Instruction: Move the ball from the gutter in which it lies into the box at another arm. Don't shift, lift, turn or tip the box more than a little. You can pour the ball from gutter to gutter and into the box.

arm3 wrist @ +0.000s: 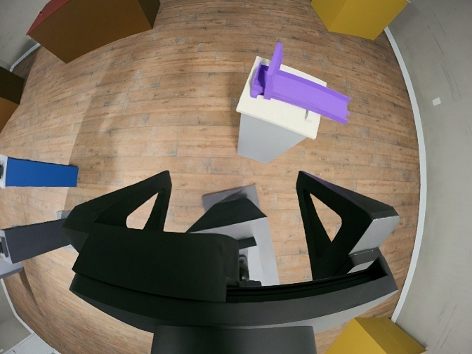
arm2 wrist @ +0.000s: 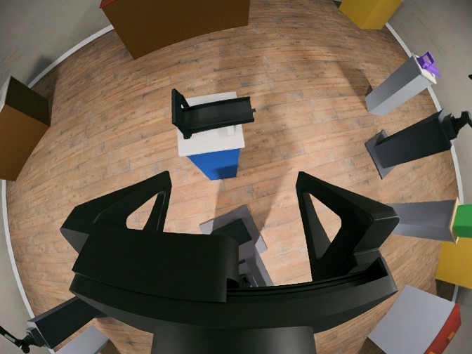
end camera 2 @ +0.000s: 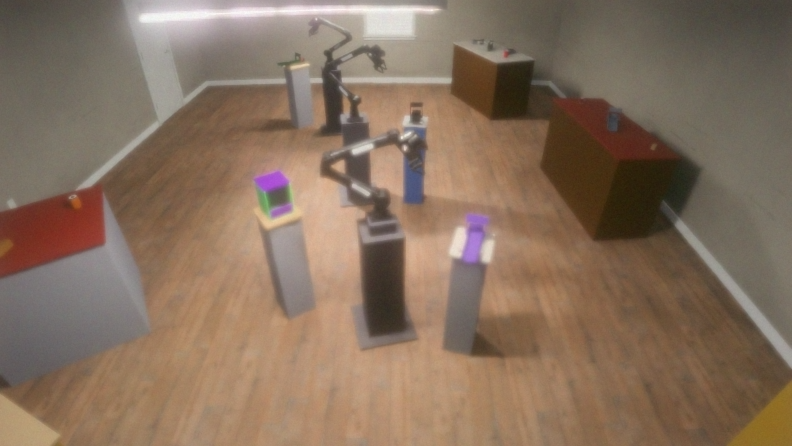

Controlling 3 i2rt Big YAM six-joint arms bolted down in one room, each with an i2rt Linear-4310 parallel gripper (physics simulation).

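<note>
A black gutter (arm2 wrist: 217, 116) (end camera 2: 416, 117) with an upright end plate lies on the white top of the blue pedestal. A purple gutter (arm3 wrist: 310, 95) (end camera 2: 473, 246) (arm2 wrist: 429, 65) lies on a white-topped grey pedestal. A dark green gutter (end camera 2: 288, 63) lies on the back pedestal. The box (end camera 2: 272, 181) (arm2 wrist: 465, 220), green with purple panels, stands on a wood-topped pedestal left of the front arm. Arm2's gripper (arm2 wrist: 233, 172) is open and empty, above and short of the black gutter. Arm3's gripper (arm3 wrist: 233, 172) is open and empty, short of the purple gutter. The ball does not show.
In the end camera view three arms stand in a row from front to back. Brown cabinets (end camera 2: 576, 182) (arm2 wrist: 185, 25) stand at the right, one with a red top. A red-topped grey cabinet (end camera 2: 60, 315) stands at the left. The blue pedestal (end camera 2: 414, 185) (arm2 wrist: 217, 162) stands beside the middle arm.
</note>
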